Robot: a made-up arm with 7 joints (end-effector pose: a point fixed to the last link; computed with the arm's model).
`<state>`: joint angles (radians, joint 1 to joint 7).
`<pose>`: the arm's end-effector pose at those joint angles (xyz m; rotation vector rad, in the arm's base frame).
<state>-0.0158 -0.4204 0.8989 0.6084 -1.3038 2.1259 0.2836</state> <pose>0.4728 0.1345 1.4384 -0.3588 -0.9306 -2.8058</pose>
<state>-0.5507 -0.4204 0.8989 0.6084 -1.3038 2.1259 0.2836</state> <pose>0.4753 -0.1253 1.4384 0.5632 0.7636 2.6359</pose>
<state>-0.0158 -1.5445 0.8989 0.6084 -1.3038 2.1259 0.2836</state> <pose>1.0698 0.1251 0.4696 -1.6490 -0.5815 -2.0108</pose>
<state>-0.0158 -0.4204 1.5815 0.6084 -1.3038 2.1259 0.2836</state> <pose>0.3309 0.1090 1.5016 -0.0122 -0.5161 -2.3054</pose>
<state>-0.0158 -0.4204 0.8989 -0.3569 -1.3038 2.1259 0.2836</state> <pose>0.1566 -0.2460 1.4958 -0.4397 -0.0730 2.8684</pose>
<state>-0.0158 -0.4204 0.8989 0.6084 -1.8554 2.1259 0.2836</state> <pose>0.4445 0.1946 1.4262 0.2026 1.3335 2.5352</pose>
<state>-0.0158 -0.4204 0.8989 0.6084 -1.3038 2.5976 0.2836</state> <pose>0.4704 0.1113 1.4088 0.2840 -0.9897 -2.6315</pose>
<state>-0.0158 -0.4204 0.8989 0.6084 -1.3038 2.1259 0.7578</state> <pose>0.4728 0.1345 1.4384 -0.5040 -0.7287 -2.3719</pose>
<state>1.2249 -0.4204 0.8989 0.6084 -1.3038 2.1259 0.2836</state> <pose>0.0260 0.4909 1.4384 0.1922 -0.7455 -1.6527</pose>
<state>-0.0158 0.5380 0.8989 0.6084 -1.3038 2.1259 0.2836</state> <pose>-0.5114 0.1501 1.4160 -0.9791 0.9646 2.6641</pose>
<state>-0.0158 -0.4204 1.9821 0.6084 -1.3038 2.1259 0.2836</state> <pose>0.2656 0.0485 1.5304 0.1524 -0.3003 -1.9811</pose>
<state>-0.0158 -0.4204 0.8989 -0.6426 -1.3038 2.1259 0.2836</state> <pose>0.0496 -0.3297 1.4260 -0.6419 -0.3598 2.6903</pose>
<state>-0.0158 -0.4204 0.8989 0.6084 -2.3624 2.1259 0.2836</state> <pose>0.4413 0.2465 1.3921 0.0499 1.4851 1.9854</pose>
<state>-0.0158 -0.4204 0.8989 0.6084 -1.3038 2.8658 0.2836</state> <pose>0.4768 0.0982 1.3929 0.6225 -0.9998 -2.4805</pose>
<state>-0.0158 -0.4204 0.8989 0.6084 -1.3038 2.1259 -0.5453</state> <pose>0.4728 0.1345 1.4384 -0.0411 0.8837 2.3653</pose>
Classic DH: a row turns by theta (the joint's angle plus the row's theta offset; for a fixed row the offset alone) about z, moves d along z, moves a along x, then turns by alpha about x. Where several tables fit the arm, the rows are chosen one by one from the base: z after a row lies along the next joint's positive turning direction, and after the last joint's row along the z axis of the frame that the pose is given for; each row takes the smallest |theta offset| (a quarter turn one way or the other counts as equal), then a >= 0, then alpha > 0; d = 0 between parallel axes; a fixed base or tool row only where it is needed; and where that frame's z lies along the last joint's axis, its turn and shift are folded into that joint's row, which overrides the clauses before.
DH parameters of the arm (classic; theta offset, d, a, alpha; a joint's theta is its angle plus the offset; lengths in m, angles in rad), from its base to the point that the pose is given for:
joint 1: 0 0.48 0 1.5708
joint 2: 0 0.09 0 -1.5708
joint 3: 0 0.56 0.03 -1.5708
joint 4: 0 0.07 -0.03 1.5708
joint 5: 0 0.55 0 1.5708
joint 6: 1.5708 0.1 0.08 1.5708
joint 7: 0 0.01 0 0

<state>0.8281 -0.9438 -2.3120 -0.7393 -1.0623 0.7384 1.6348</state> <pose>0.4849 0.8661 0.7162 -0.4134 0.9948 2.6197</pose>
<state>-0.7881 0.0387 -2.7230 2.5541 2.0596 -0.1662 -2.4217</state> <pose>-0.4289 -0.0692 0.4818 0.3924 -1.1475 0.9333</pose>
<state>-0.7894 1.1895 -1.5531 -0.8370 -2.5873 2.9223 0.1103</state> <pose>-0.3069 0.6997 0.9413 0.5151 -0.5952 -1.6412</pose>
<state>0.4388 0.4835 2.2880 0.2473 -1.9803 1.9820 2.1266</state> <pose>-0.5406 -0.4254 1.3631 0.5020 -0.9107 -0.2118</pose>
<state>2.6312 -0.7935 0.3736 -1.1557 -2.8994 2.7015 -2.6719</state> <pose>-0.1483 0.1708 1.3234 -0.3201 -0.6318 0.4907</pose>
